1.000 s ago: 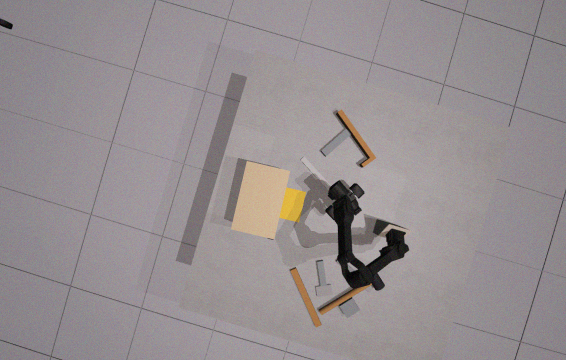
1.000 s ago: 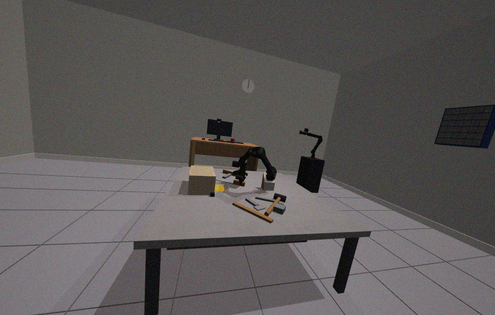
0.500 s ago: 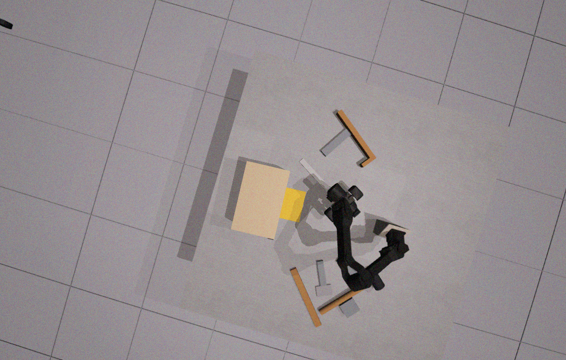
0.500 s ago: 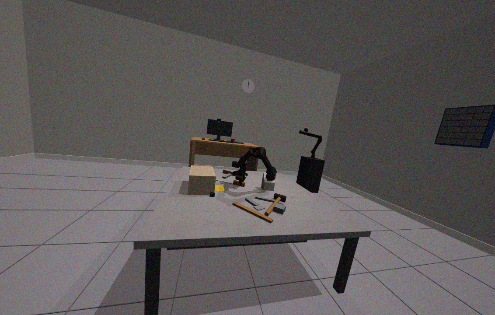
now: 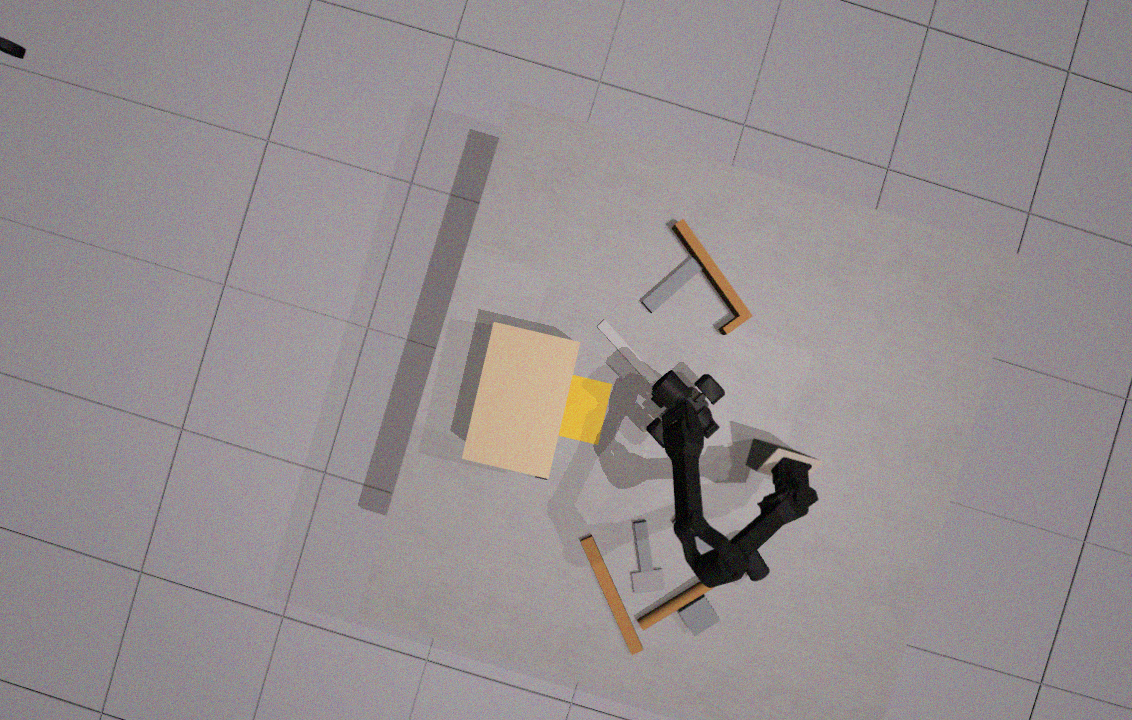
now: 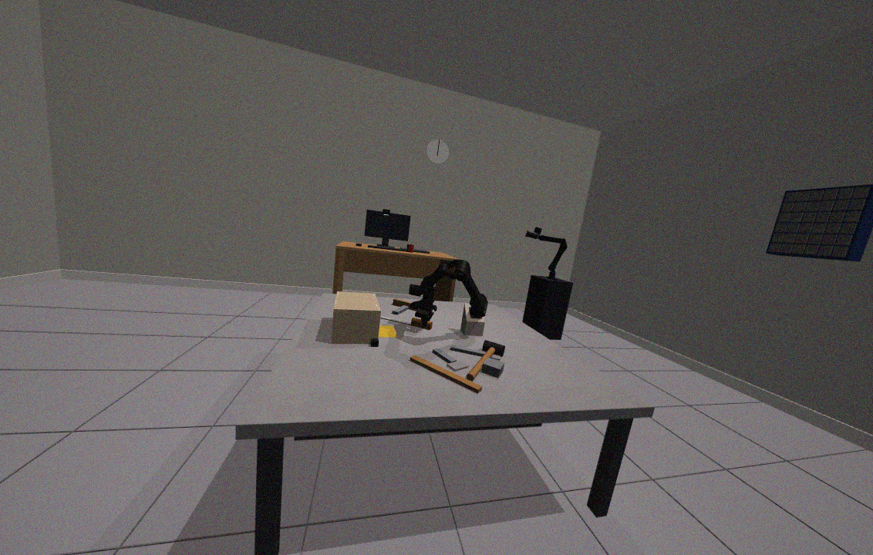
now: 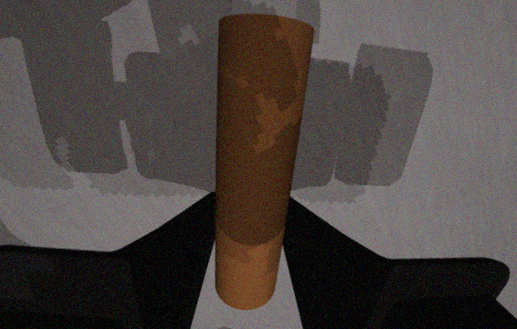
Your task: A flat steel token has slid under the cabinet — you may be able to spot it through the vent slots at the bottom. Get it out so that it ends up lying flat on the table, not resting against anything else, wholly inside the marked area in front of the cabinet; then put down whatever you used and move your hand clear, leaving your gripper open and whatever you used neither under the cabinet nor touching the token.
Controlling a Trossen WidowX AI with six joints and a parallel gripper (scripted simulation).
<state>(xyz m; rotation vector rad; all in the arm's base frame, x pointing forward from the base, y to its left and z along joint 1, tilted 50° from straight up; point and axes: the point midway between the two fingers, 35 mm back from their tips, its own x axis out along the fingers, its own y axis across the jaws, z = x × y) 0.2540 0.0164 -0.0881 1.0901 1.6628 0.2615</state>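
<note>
My gripper tip is 30 mm past the grey l-shaped bracket and 380 mm to the right of it. Also, from my gripper tip: grey bar (100 mm ahead, 280 mm to the right); wooden stick (30 mm ahead, 480 mm to the left); grey steel token (280 mm ahead, 110 mm to the left, 10 mm below).
</note>
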